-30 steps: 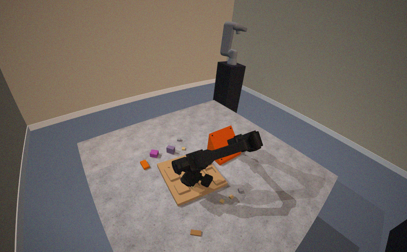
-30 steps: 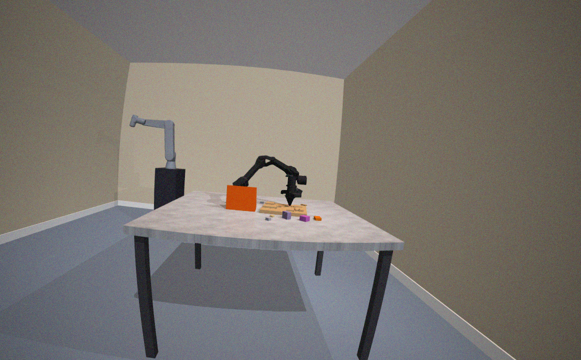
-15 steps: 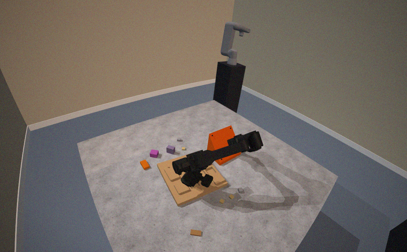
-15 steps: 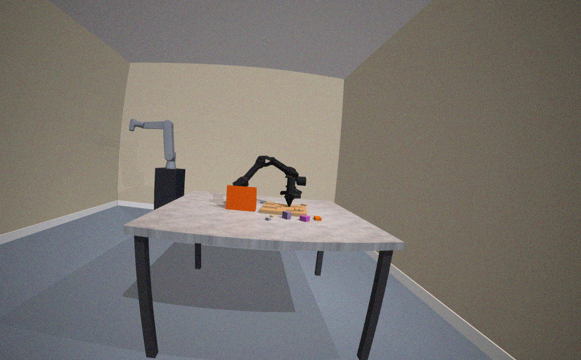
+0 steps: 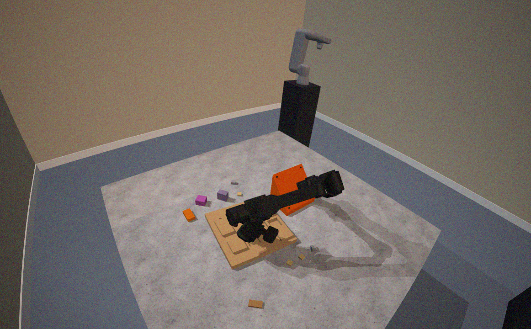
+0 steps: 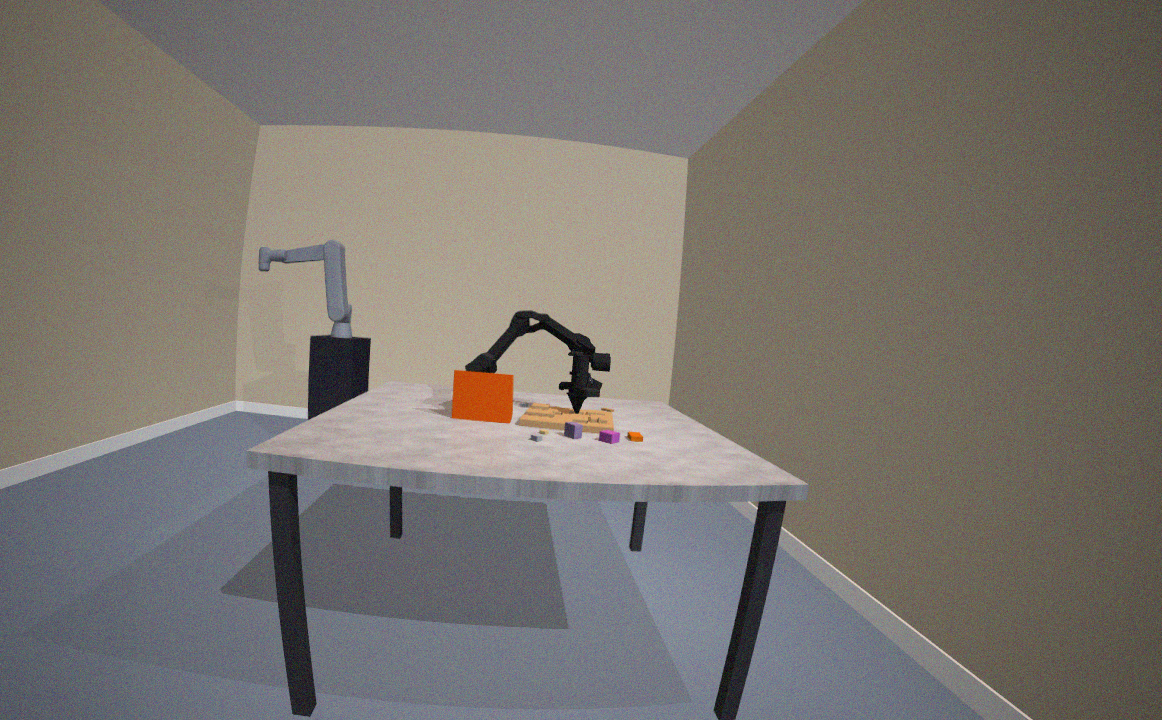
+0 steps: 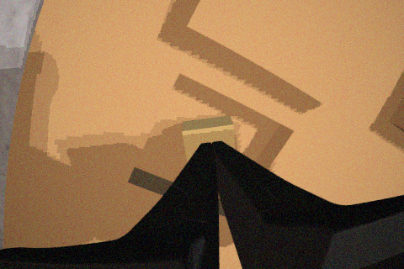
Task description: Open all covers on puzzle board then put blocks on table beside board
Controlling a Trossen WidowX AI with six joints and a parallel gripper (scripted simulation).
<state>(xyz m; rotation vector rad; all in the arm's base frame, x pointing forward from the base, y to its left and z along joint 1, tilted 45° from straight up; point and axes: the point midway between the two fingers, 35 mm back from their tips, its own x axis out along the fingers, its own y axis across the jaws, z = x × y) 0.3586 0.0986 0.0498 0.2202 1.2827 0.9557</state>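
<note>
The tan puzzle board lies 20 mm behind my gripper tip and 50 mm to the right of it. Round my gripper tip: magenta block 80 mm ahead, 320 mm to the right, 10 mm below; then purple block 20 mm behind, 300 mm to the right; then orange block 170 mm ahead, 270 mm to the right, 10 mm below.
</note>
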